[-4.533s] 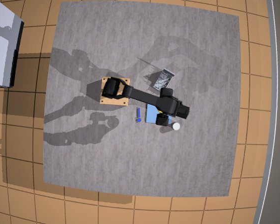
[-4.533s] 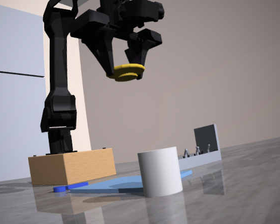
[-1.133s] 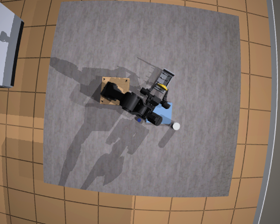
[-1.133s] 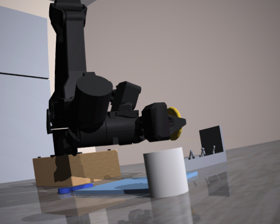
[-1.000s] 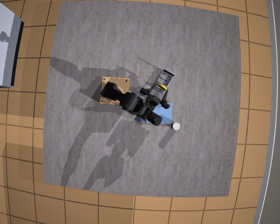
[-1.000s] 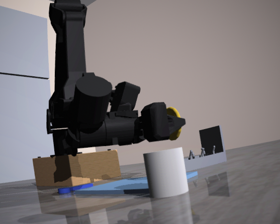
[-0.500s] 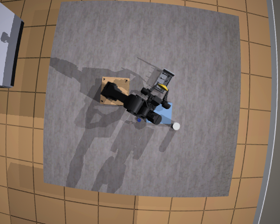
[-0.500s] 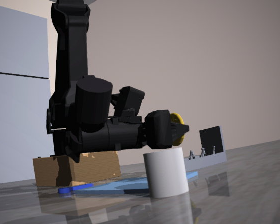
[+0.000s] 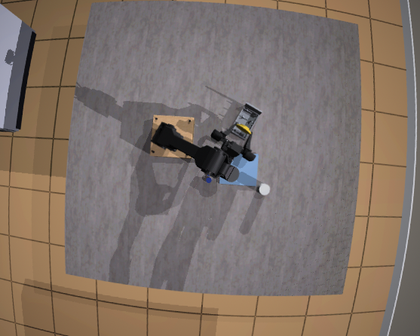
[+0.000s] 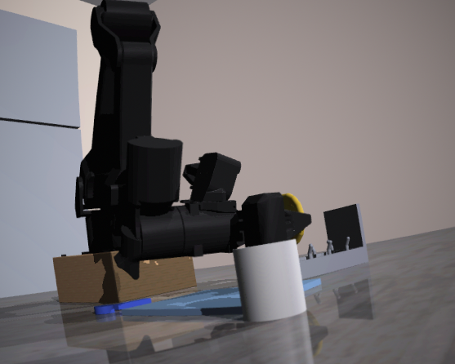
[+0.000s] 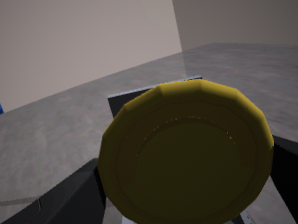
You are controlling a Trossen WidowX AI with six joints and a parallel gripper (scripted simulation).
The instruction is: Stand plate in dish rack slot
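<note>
Now: the grey dish rack 30 mm to the left of my gripper tip and 50 mm below it. The rest, counted from my gripper tip: blue spoon (120 mm behind, 200 mm to the right, 70 mm below); yellow plate (10 mm to the right); white cup (110 mm ahead, 230 mm to the right, 50 mm below).
</note>
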